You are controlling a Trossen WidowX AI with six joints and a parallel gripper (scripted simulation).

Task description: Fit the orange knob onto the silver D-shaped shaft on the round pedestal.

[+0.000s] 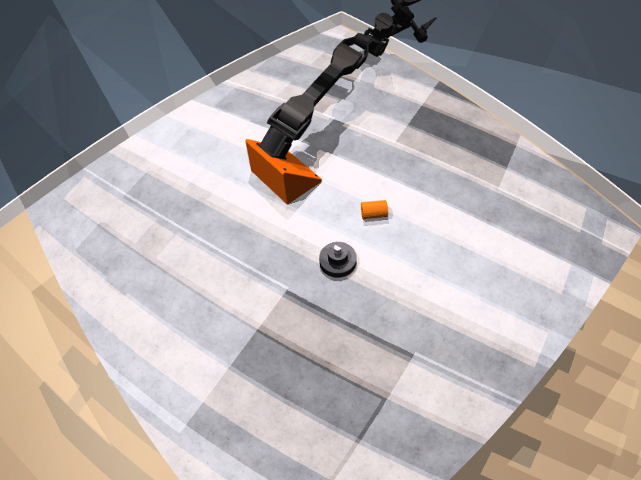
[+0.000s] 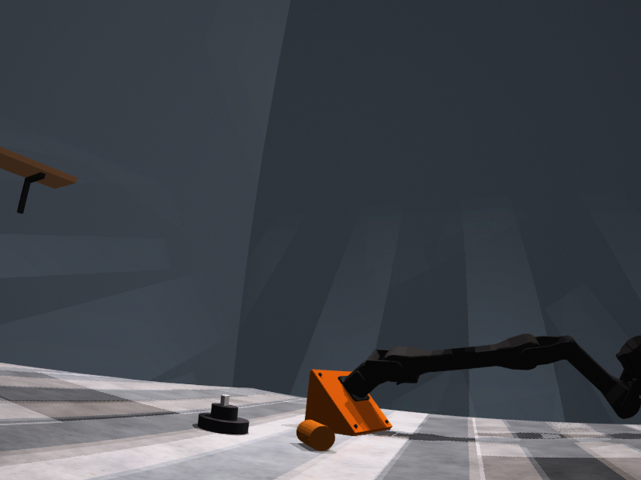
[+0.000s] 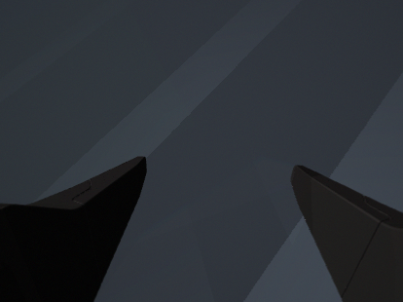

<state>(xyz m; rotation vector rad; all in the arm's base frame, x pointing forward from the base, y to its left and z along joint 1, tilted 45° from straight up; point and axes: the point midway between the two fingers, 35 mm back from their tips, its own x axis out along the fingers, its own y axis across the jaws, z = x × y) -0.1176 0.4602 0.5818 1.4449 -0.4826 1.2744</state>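
The orange knob is 38 cm ahead of my gripper tip, 67 cm to the right of it and 16 cm below it. The rest, counted from my gripper tip: black round pedestal: 41 cm ahead, 83 cm to the right, 15 cm below.
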